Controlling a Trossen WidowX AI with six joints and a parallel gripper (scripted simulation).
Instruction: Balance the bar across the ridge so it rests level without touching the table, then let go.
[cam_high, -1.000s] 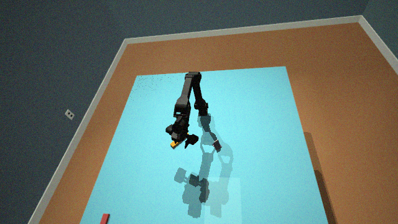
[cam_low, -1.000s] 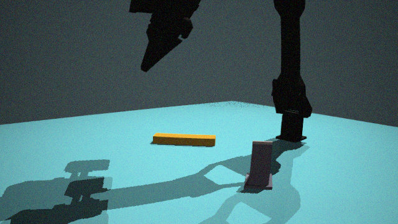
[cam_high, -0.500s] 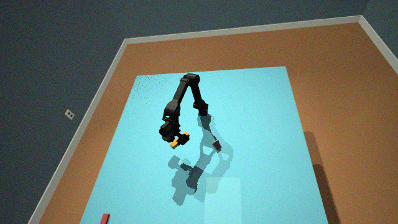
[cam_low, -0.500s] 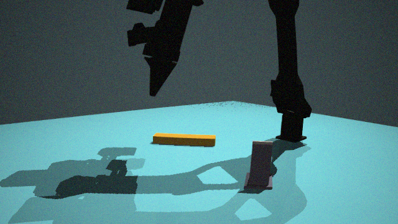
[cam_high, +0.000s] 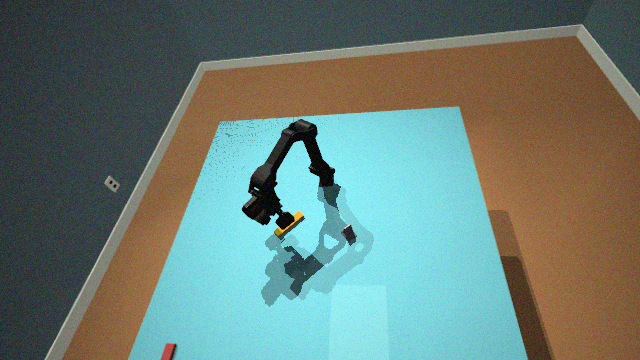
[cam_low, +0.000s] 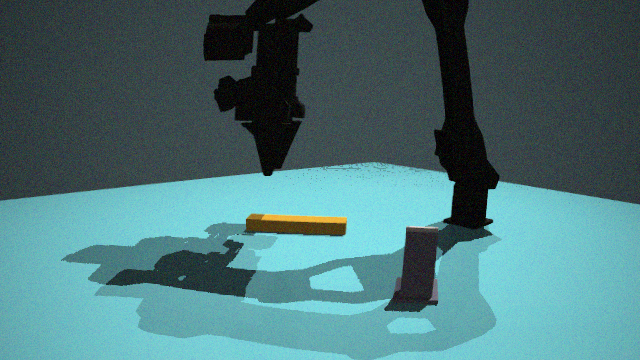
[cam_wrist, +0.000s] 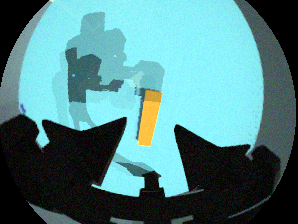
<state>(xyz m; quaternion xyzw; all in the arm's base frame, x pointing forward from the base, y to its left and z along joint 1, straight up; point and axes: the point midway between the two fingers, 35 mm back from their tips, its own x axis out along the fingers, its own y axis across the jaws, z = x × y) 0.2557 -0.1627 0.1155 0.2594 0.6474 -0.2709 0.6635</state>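
The orange bar lies 3 cm behind my gripper tip, 2 cm to the left of it and 7 cm below it. Round my gripper tip: red block: 48 cm ahead, 34 cm to the right, 7 cm below.
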